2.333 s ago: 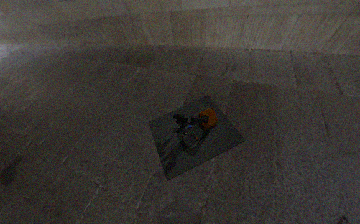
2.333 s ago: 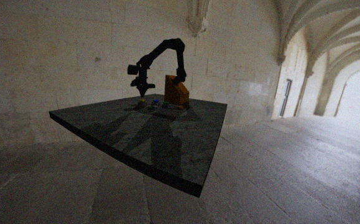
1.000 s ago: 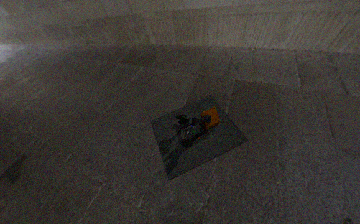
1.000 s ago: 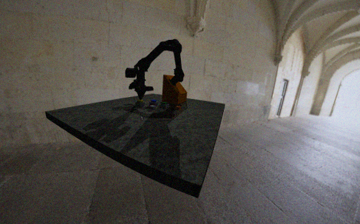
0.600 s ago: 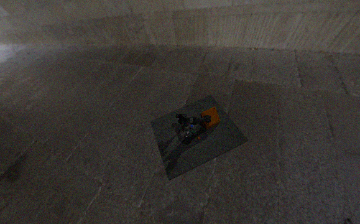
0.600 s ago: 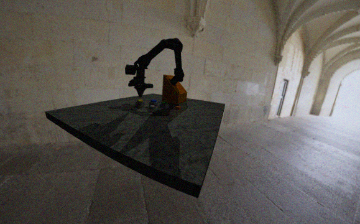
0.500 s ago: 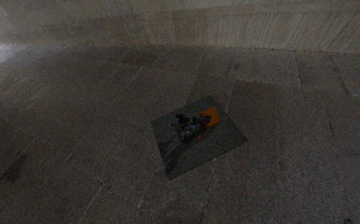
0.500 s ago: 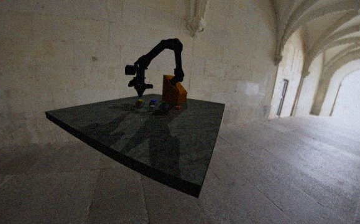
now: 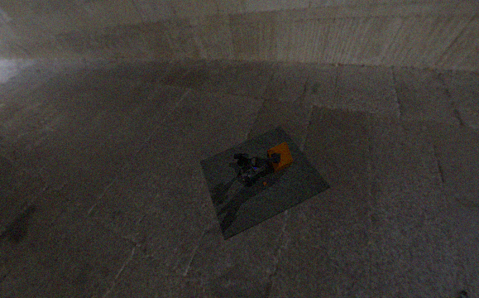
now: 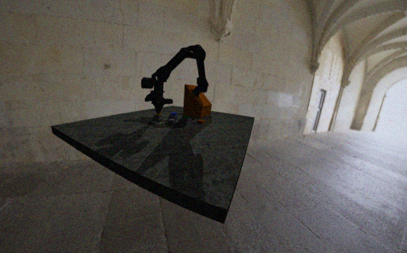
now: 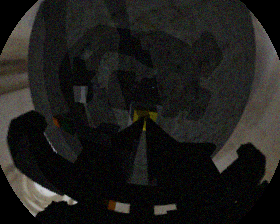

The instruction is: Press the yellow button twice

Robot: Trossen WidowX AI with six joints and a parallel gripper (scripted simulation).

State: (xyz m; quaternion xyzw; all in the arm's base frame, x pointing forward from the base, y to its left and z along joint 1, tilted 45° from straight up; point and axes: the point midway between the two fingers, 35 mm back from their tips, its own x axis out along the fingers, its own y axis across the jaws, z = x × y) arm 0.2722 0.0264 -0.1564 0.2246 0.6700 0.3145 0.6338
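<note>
My gripper tip is 1 cm above the yellow button. Round my gripper tip: blue button: 8 cm behind, 6 cm to the left; then small orange block: 26 cm to the left, 10 cm behind, 3 cm below.
</note>
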